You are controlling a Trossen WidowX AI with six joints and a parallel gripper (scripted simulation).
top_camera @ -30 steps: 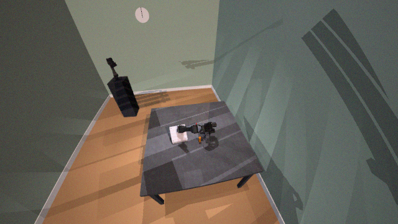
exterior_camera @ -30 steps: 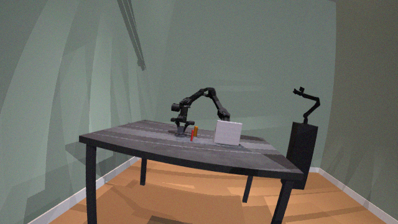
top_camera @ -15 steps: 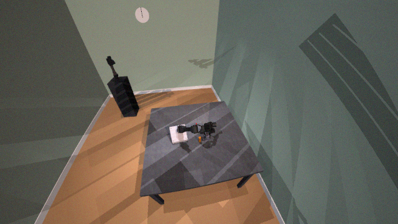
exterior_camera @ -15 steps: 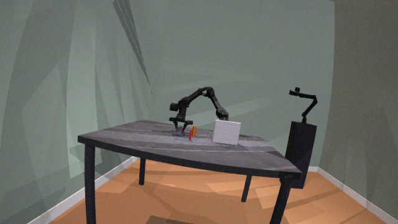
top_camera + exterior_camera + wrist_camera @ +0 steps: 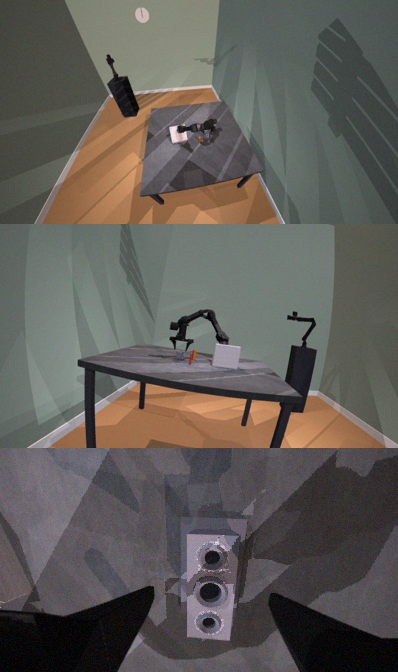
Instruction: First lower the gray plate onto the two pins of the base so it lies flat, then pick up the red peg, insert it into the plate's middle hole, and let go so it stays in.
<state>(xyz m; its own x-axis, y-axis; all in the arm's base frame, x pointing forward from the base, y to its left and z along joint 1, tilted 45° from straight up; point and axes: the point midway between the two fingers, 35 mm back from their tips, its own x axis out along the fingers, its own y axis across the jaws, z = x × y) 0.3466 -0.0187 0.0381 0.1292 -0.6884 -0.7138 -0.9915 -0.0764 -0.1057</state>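
The gray plate is 2 cm below my gripper tip. Also, from my gripper tip: base 6 cm below; orange peg 10 cm behind, 7 cm to the right, 3 cm below; red peg 12 cm behind, 17 cm to the left, 3 cm below.
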